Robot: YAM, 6 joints.
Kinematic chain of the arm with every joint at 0, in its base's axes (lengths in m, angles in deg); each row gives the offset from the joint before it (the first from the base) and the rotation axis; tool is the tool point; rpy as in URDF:
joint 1: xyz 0 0 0.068 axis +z
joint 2: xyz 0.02 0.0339 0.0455 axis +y
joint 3: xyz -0.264 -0.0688 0 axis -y
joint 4: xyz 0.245 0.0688 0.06 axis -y
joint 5: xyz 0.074 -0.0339 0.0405 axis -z
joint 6: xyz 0.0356 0 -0.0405 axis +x
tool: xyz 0 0 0 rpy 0 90 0
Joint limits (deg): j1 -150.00..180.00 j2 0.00..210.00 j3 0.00..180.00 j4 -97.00..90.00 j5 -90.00..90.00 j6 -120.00..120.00
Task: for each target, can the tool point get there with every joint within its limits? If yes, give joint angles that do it. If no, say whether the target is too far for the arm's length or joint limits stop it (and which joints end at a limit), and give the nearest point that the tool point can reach.
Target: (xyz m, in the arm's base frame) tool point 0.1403 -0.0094 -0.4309
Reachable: no: joint limits stop it (at a limit: joint 2) | nearest point 0.1566 -0.0105 -0.3685 | short by 0.064 m
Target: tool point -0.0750 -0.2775 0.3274
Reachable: yes | joints -106.91 69.67 49.99 15.64 -14.56 -58.89
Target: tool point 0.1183 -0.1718 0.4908
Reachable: yes | joints -64.64 73.17 101.29 -58.52 -69.47 44.97
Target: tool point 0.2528 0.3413 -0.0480
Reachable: yes | joints 50.78 150.77 66.70 53.31 -34.10 65.05
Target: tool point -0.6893 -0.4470 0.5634
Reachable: no: too far | nearest point -0.4747 -0.3078 0.4198 | short by 0.293 m
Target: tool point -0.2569 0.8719 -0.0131
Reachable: no: too far | nearest point -0.1808 0.6135 0.0253 | short by 0.272 m
